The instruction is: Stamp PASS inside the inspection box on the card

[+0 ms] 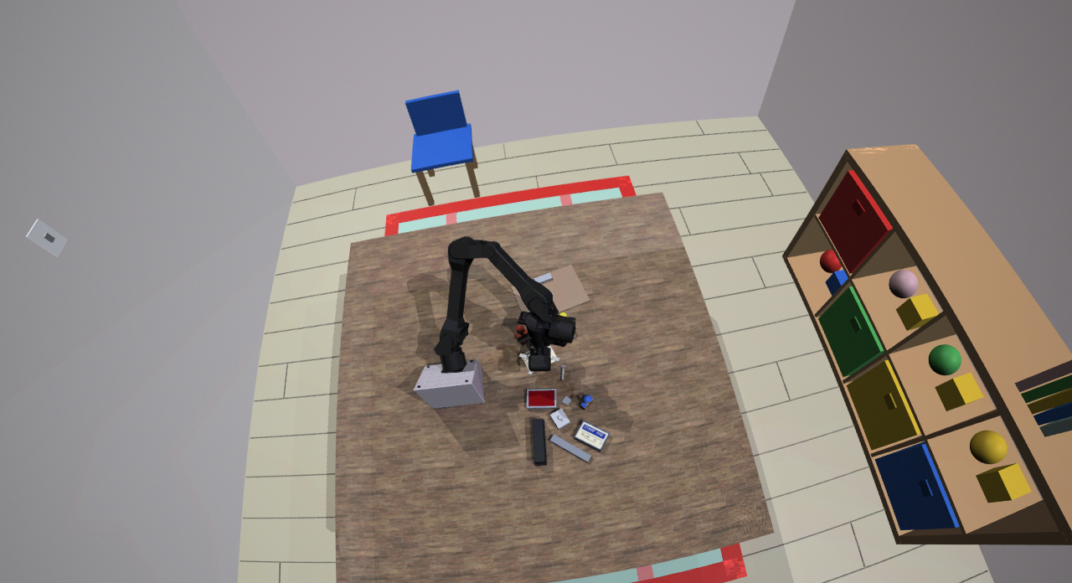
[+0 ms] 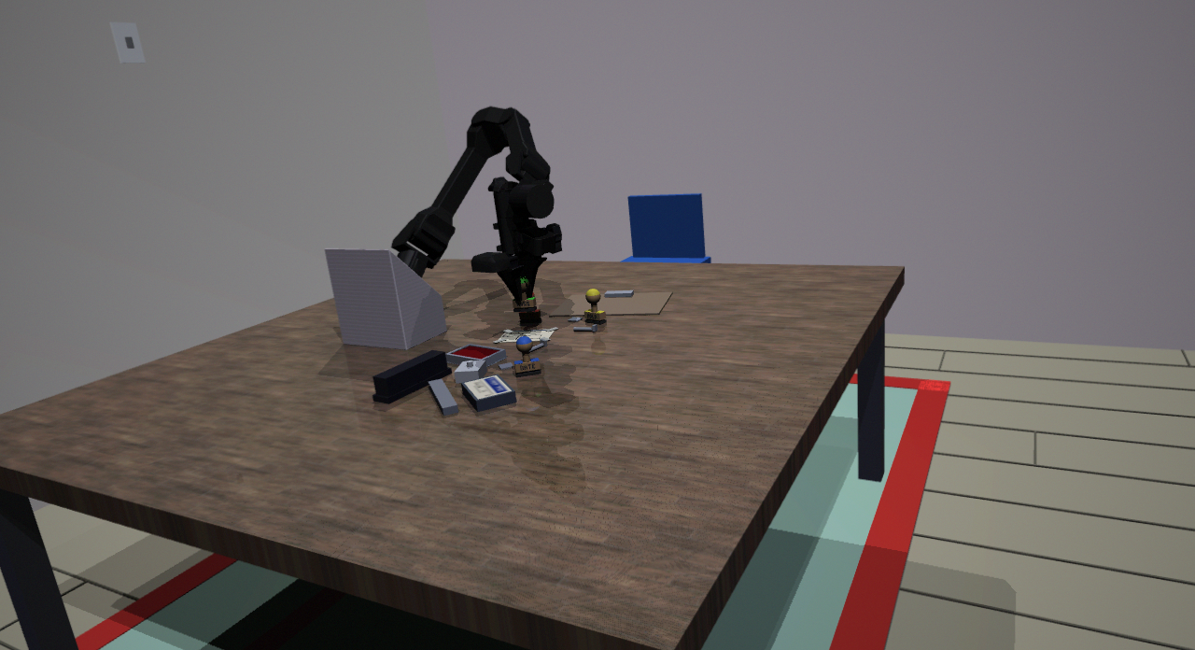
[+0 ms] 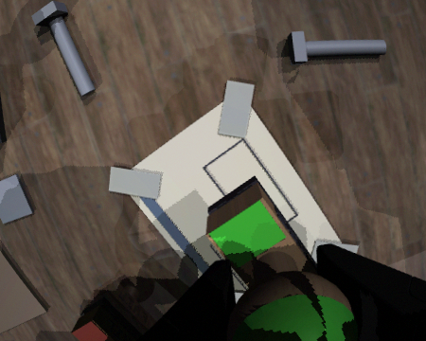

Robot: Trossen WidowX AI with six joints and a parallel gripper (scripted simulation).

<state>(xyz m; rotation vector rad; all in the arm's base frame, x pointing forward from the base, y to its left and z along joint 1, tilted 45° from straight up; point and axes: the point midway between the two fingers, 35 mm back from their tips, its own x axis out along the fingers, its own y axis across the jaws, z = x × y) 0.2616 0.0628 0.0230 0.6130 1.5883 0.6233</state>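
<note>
Now: gripper tip 8 cm above the white inspection card, 1 cm to the right of it and 1 cm past it. Also, from my gripper tip: red ink pad: 13 cm to the right, 7 cm below, 1 cm behind; then red-knob stamp: 9 cm to the left, 7 cm behind, 6 cm below; then green-knobbed PASS stamp: right at my gripper tip.
</note>
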